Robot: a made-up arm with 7 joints.
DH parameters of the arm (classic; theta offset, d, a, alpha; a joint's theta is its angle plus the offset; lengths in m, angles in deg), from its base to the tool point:
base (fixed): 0 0.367 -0.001 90
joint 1: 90 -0.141 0.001 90
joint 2: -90 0 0.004 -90
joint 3: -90 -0.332 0.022 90
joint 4: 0 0.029 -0.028 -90
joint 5: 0 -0.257 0.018 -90
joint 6: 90 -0.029 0.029 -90
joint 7: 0 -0.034 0.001 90
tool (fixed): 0 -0.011 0 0
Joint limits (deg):
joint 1: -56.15..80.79
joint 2: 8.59..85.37
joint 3: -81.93..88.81
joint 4: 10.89..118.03
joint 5: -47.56..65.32
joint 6: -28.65..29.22
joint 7: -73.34..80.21
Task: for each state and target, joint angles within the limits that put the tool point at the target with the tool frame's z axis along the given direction. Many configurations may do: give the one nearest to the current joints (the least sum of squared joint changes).
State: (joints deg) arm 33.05 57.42 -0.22 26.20 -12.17 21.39 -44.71
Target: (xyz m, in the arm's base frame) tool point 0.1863 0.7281 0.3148 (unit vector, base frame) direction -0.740 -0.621 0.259
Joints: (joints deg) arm 29.50 78.86 14.00 14.62 4.33 -10.74 -54.33
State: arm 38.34 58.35 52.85 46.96 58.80 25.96 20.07
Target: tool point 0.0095 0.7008 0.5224 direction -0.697 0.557 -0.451
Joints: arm 32.09 79.56 78.49 40.87 23.87 7.32 21.58
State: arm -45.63 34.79 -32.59 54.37 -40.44 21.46 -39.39
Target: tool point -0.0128 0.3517 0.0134 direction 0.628 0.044 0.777
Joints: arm -45.80 76.48 -25.13 101.64 -17.25 3.71 -28.29
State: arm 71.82 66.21 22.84 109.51 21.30 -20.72 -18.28
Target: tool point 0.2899 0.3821 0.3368 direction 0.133 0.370 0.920
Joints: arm 24.73 85.37 -19.76 97.80 23.75 -24.38 10.09
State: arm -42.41 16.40 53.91 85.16 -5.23 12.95 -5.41
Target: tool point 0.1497 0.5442 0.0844 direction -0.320 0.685 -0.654
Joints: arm -4.10 23.55 62.35 69.75 43.92 29.22 34.01
